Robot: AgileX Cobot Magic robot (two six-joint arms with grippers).
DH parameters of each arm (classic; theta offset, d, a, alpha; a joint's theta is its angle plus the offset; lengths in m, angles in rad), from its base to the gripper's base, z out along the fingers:
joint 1: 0 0.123 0 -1.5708
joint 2: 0.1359 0 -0.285 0
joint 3: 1.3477 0 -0.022 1.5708
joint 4: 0 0.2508 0 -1.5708
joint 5: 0 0 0.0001 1.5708
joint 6: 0 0.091 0 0
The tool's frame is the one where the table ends.
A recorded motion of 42 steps. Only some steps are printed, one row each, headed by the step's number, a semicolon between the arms.
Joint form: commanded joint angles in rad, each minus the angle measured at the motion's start. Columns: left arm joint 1, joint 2, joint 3, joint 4, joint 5, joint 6; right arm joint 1, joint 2, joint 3, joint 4, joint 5, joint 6.
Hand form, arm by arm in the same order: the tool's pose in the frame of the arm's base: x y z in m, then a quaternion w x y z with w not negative. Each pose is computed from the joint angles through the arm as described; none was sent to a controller.
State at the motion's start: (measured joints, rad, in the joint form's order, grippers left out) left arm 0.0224 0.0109 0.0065 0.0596 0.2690 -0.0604; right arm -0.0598 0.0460 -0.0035 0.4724 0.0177 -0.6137
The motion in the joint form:
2: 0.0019 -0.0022 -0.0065 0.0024 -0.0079 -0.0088; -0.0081 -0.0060 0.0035 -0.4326 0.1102 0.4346
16: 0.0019 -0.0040 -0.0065 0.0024 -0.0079 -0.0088; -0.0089 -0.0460 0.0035 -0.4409 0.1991 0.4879
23: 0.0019 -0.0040 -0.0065 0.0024 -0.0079 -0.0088; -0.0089 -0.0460 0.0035 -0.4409 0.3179 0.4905
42: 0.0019 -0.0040 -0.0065 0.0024 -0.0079 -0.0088; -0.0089 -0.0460 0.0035 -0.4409 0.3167 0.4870
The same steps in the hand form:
2: 0.0557 0.0028 0.1891 0.63979 -0.01802 0.76826 0.01094; 0.0595 -0.0036 0.1993 0.67459 -0.02807 0.73449 -0.06838
16: 0.0556 0.0028 0.1892 0.64048 -0.01802 0.76768 0.01094; 0.0557 -0.0032 0.1935 0.65787 -0.01213 0.75128 -0.05143
23: 0.0556 0.0028 0.1892 0.64048 -0.01802 0.76768 0.01094; 0.0537 -0.0027 0.1829 0.61243 -0.01295 0.78910 -0.04566
42: 0.0556 0.0028 0.1892 0.64048 -0.01802 0.76768 0.01094; 0.0537 -0.0028 0.1830 0.61282 -0.01432 0.78871 -0.04678

